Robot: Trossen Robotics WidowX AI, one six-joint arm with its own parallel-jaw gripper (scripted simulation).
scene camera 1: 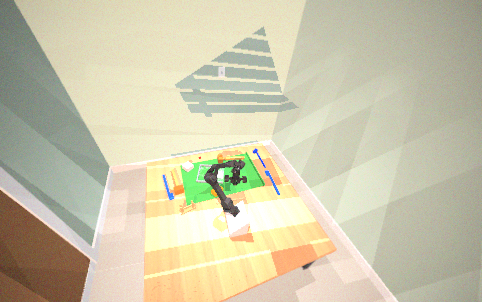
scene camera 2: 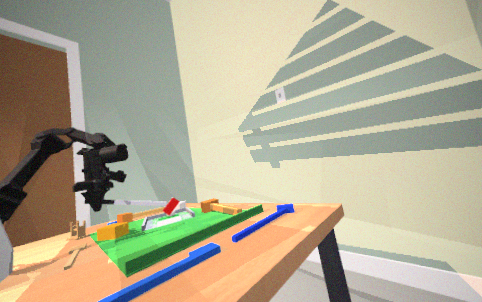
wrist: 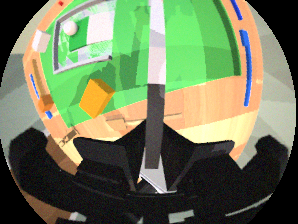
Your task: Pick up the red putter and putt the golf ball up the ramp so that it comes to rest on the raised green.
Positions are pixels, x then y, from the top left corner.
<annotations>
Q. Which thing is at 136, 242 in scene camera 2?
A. A green mat.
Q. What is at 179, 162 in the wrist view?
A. My gripper.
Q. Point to a green mat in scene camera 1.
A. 198, 192
</annotations>
